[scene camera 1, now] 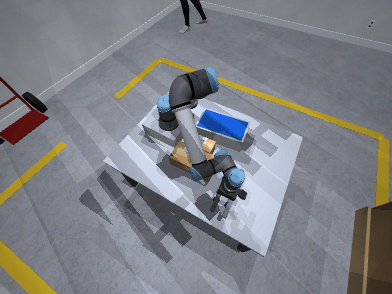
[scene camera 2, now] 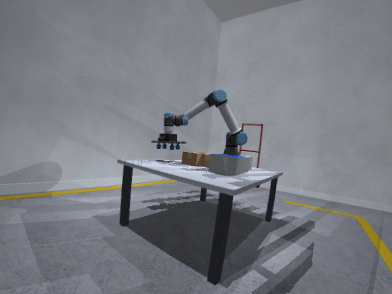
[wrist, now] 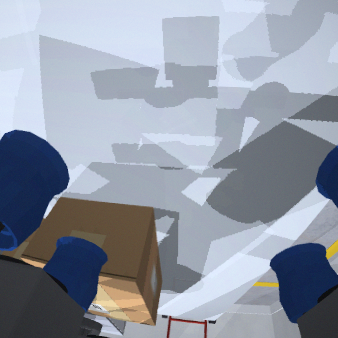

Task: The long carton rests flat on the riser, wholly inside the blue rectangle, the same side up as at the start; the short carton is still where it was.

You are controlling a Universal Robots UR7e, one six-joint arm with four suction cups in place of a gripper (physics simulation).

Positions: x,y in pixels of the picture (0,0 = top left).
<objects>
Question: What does the grey riser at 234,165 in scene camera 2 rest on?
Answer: The table.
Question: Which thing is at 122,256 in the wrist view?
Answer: A long carton.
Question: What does my suction head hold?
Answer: Nothing.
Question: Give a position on my suction head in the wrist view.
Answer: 40,172
</objects>
